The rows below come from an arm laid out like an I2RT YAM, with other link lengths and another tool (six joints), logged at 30 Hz.
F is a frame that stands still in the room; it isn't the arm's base.
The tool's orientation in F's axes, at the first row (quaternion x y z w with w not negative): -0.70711, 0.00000, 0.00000, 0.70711
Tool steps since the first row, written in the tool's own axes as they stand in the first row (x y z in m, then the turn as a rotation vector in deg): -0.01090, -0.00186, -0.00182, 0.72, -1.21, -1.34; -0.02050, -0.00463, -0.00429, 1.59, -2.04, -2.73; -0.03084, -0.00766, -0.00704, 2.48, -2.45, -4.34; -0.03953, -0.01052, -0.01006, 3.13, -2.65, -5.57; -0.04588, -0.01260, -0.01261, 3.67, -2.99, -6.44; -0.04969, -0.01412, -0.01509, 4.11, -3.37, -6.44; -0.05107, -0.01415, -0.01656, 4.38, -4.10, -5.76; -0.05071, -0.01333, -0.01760, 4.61, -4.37, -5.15
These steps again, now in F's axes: -0.01090, -0.00182, 0.00186, 0.72, -1.34, 1.21; -0.02050, -0.00429, 0.00463, 1.59, -2.73, 2.04; -0.03084, -0.00704, 0.00766, 2.48, -4.34, 2.45; -0.03953, -0.01006, 0.01052, 3.13, -5.57, 2.65; -0.04588, -0.01261, 0.01260, 3.67, -6.44, 2.99; -0.04969, -0.01509, 0.01412, 4.11, -6.44, 3.37; -0.05107, -0.01656, 0.01415, 4.38, -5.76, 4.10; -0.05071, -0.01760, 0.01333, 4.61, -5.15, 4.37
